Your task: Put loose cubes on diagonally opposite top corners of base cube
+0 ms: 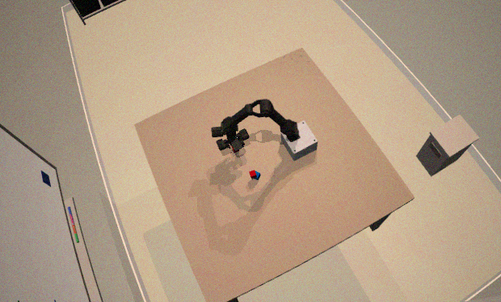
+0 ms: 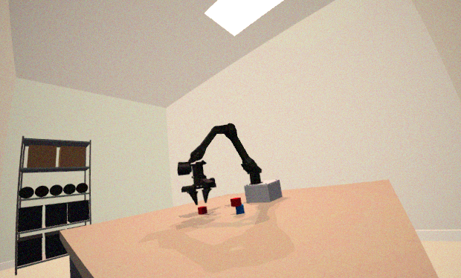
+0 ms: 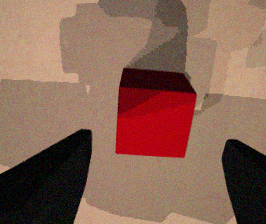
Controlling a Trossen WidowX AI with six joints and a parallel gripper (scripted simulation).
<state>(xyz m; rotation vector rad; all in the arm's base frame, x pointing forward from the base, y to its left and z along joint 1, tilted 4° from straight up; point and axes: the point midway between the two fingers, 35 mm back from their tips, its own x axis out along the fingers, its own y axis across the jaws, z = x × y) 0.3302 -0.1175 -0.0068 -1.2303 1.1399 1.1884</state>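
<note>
Right now my gripper tip is 30 mm above the red cube. Also, from my gripper tip: blue base cube 220 mm to the left, 40 mm behind, 30 mm below.
</note>
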